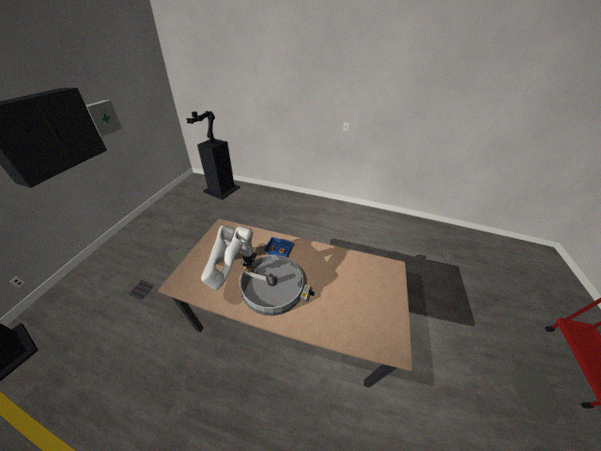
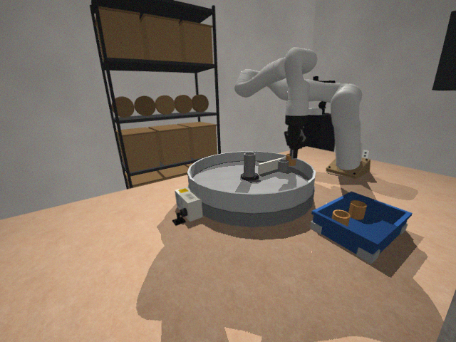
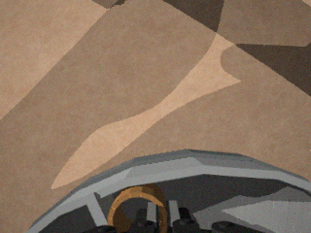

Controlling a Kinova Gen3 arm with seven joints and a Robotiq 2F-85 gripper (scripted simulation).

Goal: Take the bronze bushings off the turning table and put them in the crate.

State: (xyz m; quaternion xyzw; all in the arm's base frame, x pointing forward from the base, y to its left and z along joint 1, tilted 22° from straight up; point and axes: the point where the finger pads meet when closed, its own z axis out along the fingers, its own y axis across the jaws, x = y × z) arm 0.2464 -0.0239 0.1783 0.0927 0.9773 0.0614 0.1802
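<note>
Now: the blue crate 31 cm to the left of my hand, 9 cm below it and 4 cm ahead of it. Also, from my hand: grey turning table (18 cm ahead, 6 cm below).
</note>
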